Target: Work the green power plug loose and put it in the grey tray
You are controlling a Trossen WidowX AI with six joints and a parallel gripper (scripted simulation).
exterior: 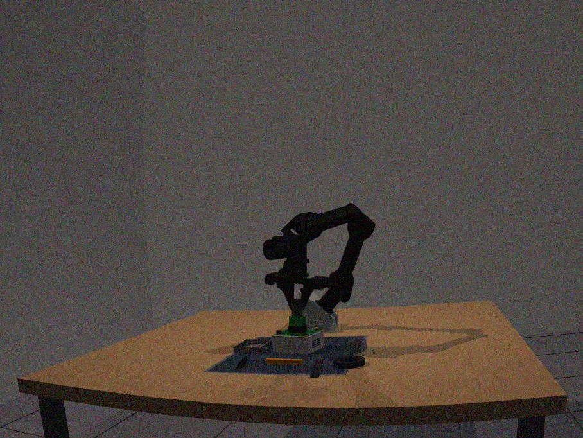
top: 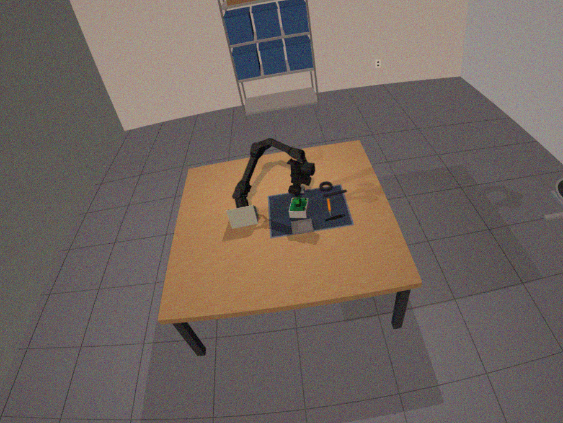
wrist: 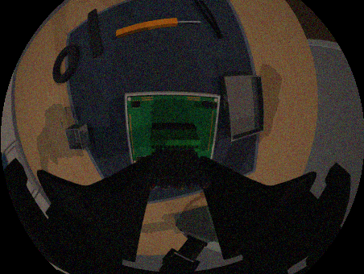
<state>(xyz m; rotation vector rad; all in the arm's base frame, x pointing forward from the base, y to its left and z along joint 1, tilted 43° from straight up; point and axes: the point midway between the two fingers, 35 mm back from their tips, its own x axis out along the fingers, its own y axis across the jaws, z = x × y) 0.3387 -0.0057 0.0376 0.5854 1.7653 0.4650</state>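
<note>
Right now my gripper tip is 20 mm above the green power plug. From my gripper tip the other things lie so: dark blue mat (50 mm ahead, 120 mm below); then grey tray (10 mm ahead, 140 mm to the right, 120 mm below); then orange screwdriver (170 mm ahead, 20 mm to the left, 120 mm below).
</note>
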